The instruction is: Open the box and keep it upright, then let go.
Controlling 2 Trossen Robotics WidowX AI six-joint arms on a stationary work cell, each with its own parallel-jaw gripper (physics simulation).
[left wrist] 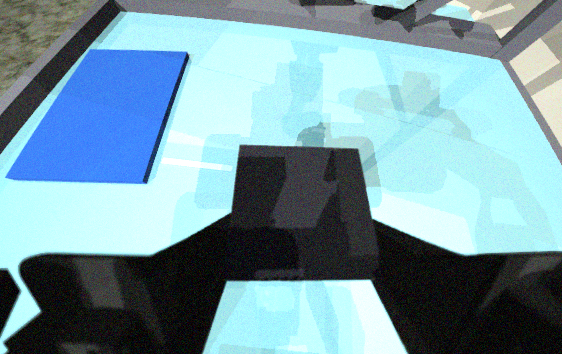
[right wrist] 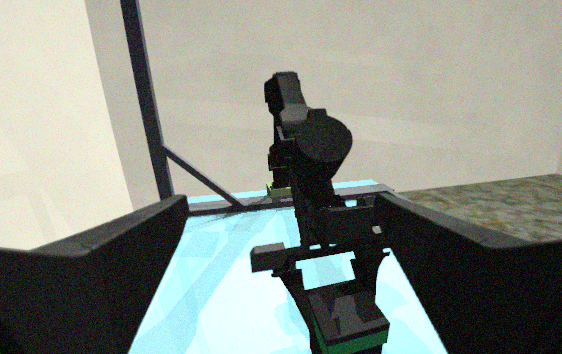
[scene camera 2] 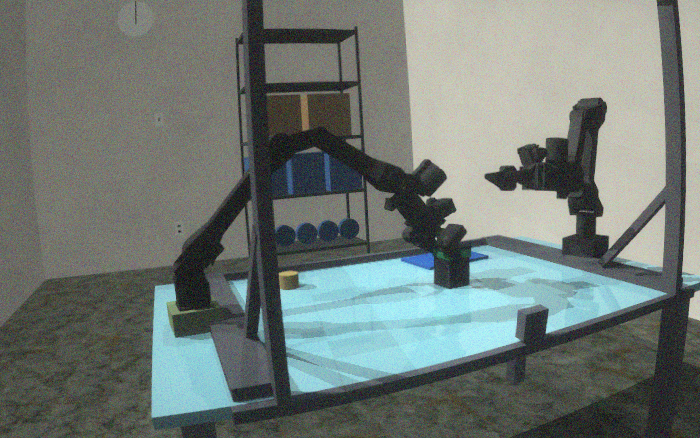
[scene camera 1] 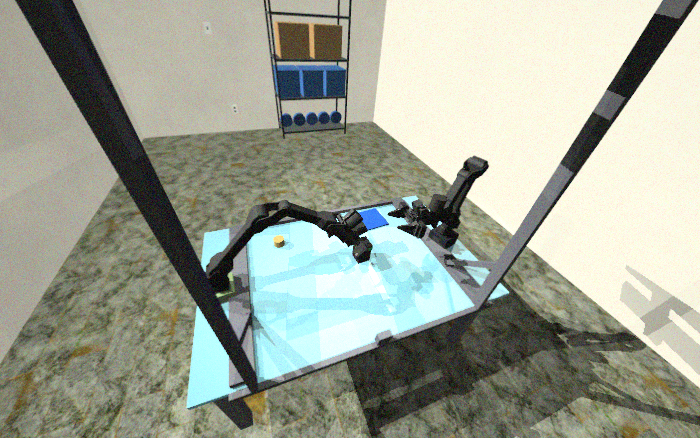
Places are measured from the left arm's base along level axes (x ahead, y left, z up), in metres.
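Where they show: left gripper, fingertip midpoint: [left wrist: 294, 215] [right wrist: 342, 326] [scene camera 2: 451, 258]; right gripper, fingertip midpoint: [right wrist: 283, 203] [scene camera 2: 495, 175] [scene camera 1: 392, 220]; left arm's base, origin of the base link: [right wrist: 281, 184] [scene camera 2: 192, 304] [scene camera 1: 219, 285]; right arm's base, origin of the base link: [scene camera 2: 585, 236] [scene camera 1: 444, 232].
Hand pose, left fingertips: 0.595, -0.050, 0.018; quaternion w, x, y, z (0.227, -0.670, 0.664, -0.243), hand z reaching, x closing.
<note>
Things, the pixels of their top centre, and the offset from my left fingertips, as dx, dy, dz. Level surfaces: height alone.
- box, middle of its top: [left wrist: 302, 203] [right wrist: 343, 304] [scene camera 2: 451, 244] [scene camera 1: 362, 242] +0.001, +0.000, +0.033
- light blue table, its level: dz -0.064
- flat blue pad, middle of its top: [left wrist: 110, 102] [scene camera 2: 444, 257] [scene camera 1: 365, 220] +0.146, +0.225, -0.056
- small yellow cylinder, middle of its top: [scene camera 2: 288, 273] [scene camera 1: 278, 238] -0.326, +0.231, -0.029
- dark block, middle of its top: [scene camera 2: 532, 308] [scene camera 1: 384, 333] -0.115, -0.377, -0.006
The box [scene camera 1: 362, 251] [scene camera 2: 451, 272] [left wrist: 302, 190] [right wrist: 350, 315] is dark, with a green band below its top part. It stands upright on the light blue table [scene camera 1: 330, 330] [scene camera 2: 361, 356], and its top looks closed. My left gripper [scene camera 2: 450, 247] [left wrist: 294, 215] is shut on the box, with a finger on each side of its upper part. My right gripper [scene camera 1: 396, 221] [scene camera 2: 486, 177] is open and empty. It hangs above the table, apart from the box, toward the right arm's side. The box's lower part is cut off in the right wrist view.
A flat blue pad [scene camera 1: 373, 219] [scene camera 2: 472, 256] [left wrist: 110, 117] lies behind the box. A small yellow cylinder [scene camera 1: 279, 241] [scene camera 2: 289, 279] stands at the back left. A dark block [scene camera 1: 384, 338] [scene camera 2: 532, 323] sits on the front rail. Dark frame posts [scene camera 1: 554, 191] [scene camera 2: 671, 154] rise at the table's sides.
</note>
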